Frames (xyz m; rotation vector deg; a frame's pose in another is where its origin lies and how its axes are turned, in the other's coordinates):
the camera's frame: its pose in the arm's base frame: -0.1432 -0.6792 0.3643 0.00 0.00 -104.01
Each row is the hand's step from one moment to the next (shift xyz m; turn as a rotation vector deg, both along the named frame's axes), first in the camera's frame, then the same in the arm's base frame.
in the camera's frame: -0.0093 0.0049 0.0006 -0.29 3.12 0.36
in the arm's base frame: 0.0070 0.0078 0.0006 3.10 -0.47 0.36
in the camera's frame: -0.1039 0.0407 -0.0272 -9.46 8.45 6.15
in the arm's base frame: 0.0646 0.0910 -0.0272 10.49 7.13 6.15
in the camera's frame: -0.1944 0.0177 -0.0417 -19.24 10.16 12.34
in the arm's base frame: 0.0642 0.1843 -0.0417 14.52 16.21 12.34
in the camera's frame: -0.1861 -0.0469 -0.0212 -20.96 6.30 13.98
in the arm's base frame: -0.0005 0.1919 -0.0212 11.19 18.81 13.98
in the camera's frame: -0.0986 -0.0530 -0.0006 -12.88 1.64 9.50
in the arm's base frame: -0.0276 0.1085 -0.0006 4.71 12.10 9.50
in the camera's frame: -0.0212 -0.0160 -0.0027 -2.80 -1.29 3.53
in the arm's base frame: -0.0104 0.0244 -0.0027 -0.57 3.03 3.53
